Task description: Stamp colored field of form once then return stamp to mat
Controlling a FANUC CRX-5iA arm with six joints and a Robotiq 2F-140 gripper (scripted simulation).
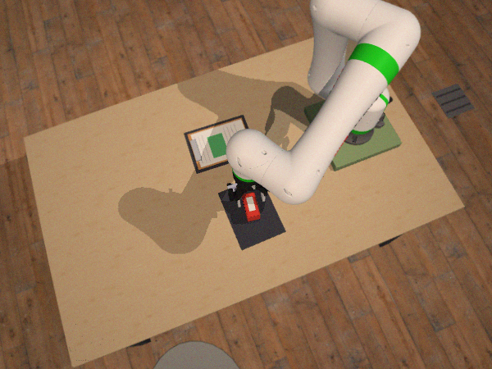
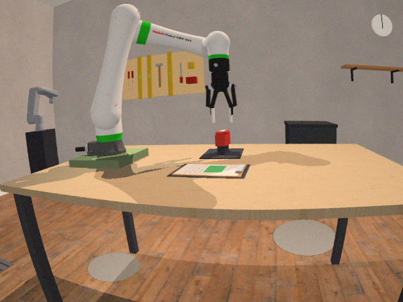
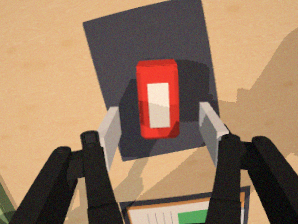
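My gripper is now 120 mm above the red stamp. Round my hand: mat (160 mm below); clipboard (300 mm to the right, 160 mm below, 40 mm behind).
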